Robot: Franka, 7 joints.
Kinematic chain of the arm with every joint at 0, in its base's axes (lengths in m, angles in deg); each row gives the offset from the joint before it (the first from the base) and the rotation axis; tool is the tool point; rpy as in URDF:
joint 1: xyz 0 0 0.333 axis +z
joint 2: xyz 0 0 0 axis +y
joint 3: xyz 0 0 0.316 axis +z
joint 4: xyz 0.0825 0 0 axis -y
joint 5: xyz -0.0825 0 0.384 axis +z
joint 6: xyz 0 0 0 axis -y
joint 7: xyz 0.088 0 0 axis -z
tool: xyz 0 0 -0.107 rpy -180 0 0
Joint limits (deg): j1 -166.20..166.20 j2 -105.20..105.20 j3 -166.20..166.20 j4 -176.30..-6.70 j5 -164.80..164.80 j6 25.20..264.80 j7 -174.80..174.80
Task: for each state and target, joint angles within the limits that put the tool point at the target. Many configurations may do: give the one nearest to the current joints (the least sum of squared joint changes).
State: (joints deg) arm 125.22 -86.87 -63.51 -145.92 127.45 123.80 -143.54
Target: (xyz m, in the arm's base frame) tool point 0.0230 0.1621 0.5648
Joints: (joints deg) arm 124.13 -105.12 -49.26 -176.30 98.94 107.93 -143.54
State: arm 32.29 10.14 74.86 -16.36 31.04 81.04 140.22
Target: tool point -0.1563 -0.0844 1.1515
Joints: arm 63.86 -9.28 79.44 -6.70 36.94 119.83 140.22
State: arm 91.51 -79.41 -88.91 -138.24 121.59 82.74 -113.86
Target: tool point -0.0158 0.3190 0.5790
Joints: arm 133.77 -55.11 -46.68 -156.63 114.60 85.19 -113.86
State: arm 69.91 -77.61 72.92 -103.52 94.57 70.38 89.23
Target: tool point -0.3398 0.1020 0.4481
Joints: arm 74.73 -79.75 51.22 -145.45 74.79 57.80 89.23
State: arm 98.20 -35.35 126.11 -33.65 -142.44 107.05 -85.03
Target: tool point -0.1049 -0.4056 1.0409
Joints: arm 96.03 -28.06 124.75 -24.95 -139.07 87.12 -85.03
